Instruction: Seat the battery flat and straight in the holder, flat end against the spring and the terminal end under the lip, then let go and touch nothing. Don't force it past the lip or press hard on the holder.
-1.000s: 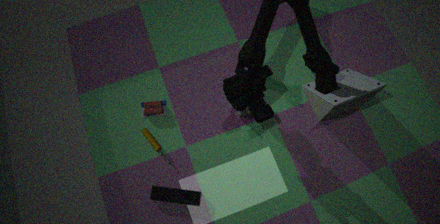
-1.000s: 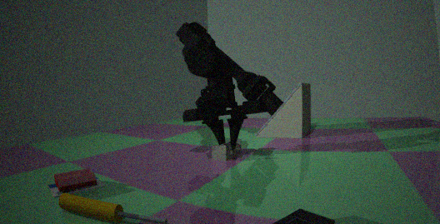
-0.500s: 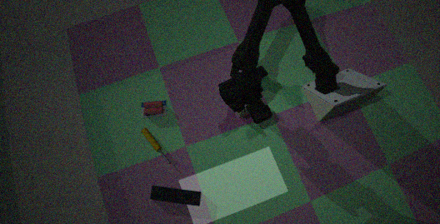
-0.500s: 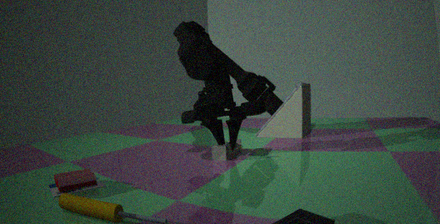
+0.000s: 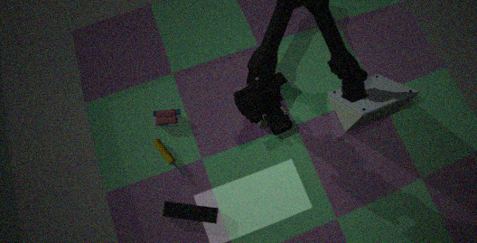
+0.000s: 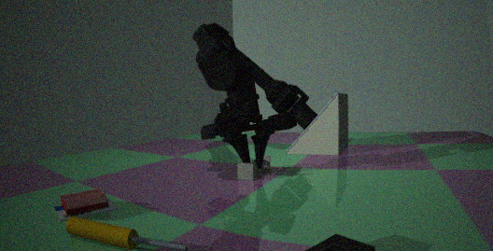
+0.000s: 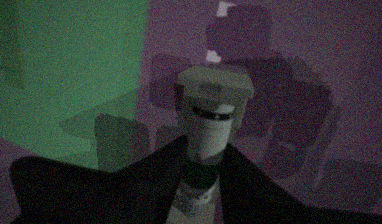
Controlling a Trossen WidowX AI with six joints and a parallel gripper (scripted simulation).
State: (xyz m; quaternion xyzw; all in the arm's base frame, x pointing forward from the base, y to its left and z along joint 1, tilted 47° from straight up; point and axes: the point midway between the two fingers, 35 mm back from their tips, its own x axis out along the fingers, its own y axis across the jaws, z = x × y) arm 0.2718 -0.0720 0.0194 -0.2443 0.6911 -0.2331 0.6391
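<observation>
Right now my gripper tip is right at the pale battery. The rest, counted from my gripper tip: black flat bar: 34 cm ahead, 19 cm to the left; then yellow-handled screwdriver: 35 cm ahead, 1 cm to the left.
</observation>
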